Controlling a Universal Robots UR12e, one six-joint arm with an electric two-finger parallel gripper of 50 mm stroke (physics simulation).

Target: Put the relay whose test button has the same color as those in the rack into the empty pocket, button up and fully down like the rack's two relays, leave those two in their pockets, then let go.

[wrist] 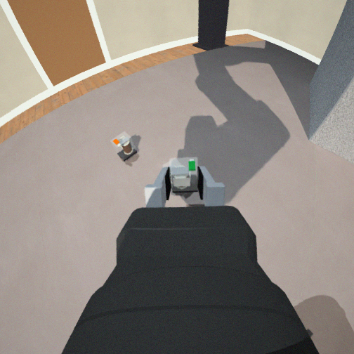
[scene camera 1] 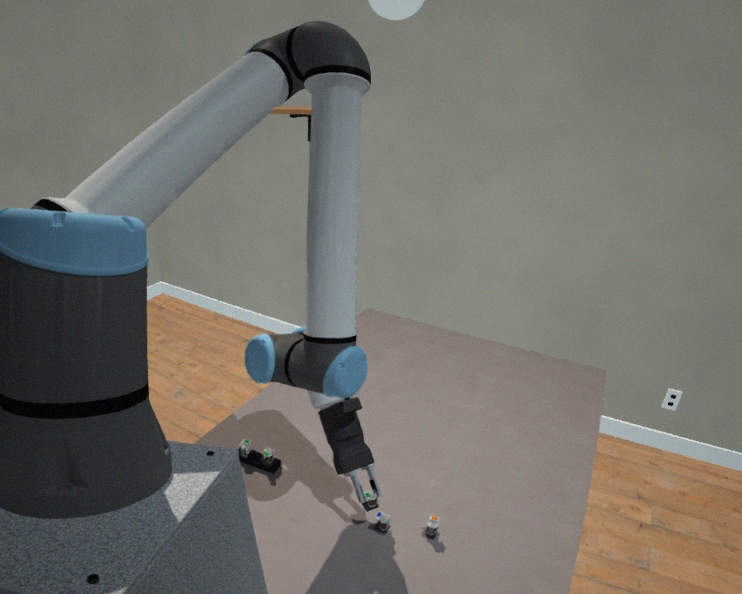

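Pixels of known places: gripper, fingertip midpoint: (scene camera 1: 370, 498); arm's base, origin of the base link: (scene camera 1: 83, 472).
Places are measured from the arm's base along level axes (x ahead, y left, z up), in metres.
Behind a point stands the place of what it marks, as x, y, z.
My gripper (scene camera 1: 369, 493) {0.417, -0.158, -0.377} (wrist: 183, 176) is shut on a relay with a green test button (scene camera 1: 370, 500) {0.404, -0.164, -0.365} (wrist: 181, 173). The relay has a clear housing and a dark base, with its button side up, and is held above the mat. The black rack (scene camera 1: 275, 466) {0.455, 0.094, -0.434} lies at the left in the scene view, well away from the gripper. Two relays with green buttons, one at the rack's left end (scene camera 1: 245, 447) {0.449, 0.170, -0.403} and one further right (scene camera 1: 267, 457) {0.448, 0.108, -0.406}, stand in it. Which pocket is empty is too small to tell.
A relay with a blue button (scene camera 1: 383, 523) {0.396, -0.196, -0.413} stands on the mat (scene camera 1: 482, 433) {0.790, -0.315, -0.449} close by the held relay. A relay with an orange button (scene camera 1: 433, 526) {0.425, -0.290, -0.408} (wrist: 125, 146) stands further right. The robot's grey pedestal (scene camera 1: 204, 514) {0.039, -0.134, -0.021} (wrist: 336, 107) is near the rack.
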